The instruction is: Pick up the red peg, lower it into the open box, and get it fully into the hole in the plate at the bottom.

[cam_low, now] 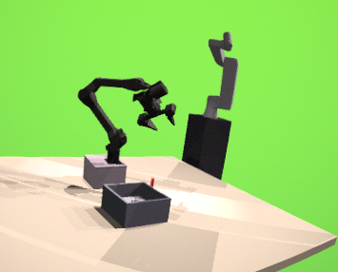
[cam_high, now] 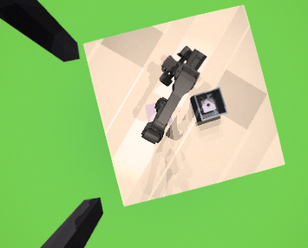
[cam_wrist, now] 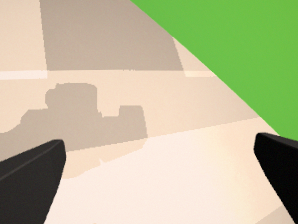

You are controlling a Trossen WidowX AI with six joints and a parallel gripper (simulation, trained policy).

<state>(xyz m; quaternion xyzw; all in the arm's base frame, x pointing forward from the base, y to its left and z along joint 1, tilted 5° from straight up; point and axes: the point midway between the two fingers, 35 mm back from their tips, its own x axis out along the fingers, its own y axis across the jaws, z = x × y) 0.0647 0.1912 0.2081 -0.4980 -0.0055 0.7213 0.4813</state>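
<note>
Now: the red peg 80 mm ahead of my gripper tip, 70 mm to the right of it and 260 mm below it. Also, from my gripper tip: grey box (270 mm ahead, 240 mm to the right, 270 mm below).
</note>
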